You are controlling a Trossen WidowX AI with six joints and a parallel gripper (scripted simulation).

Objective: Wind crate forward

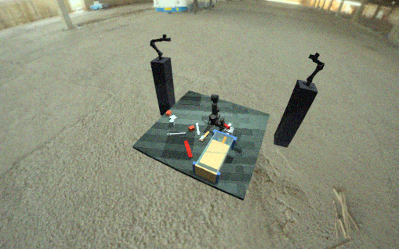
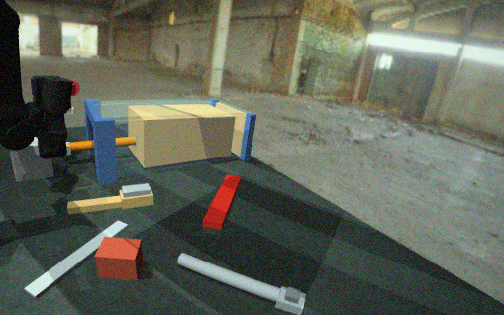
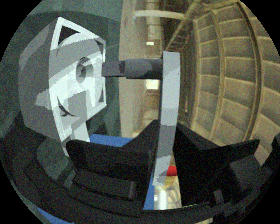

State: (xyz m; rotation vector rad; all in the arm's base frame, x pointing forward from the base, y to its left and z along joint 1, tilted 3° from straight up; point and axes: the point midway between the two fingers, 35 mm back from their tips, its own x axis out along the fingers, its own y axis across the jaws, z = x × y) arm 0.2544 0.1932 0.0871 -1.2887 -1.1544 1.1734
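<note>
The winch handle is 10 mm to the right of my gripper tip, 10 mm ahead of it and 10 mm above it. The rest, counted from my gripper tip: wooden-handled tool (250 mm to the right, 140 mm below, 90 mm ahead); winch (130 mm below, 70 mm behind, 10 mm to the right); red knob (50 mm ahead, 40 mm above, 20 mm to the right).
</note>
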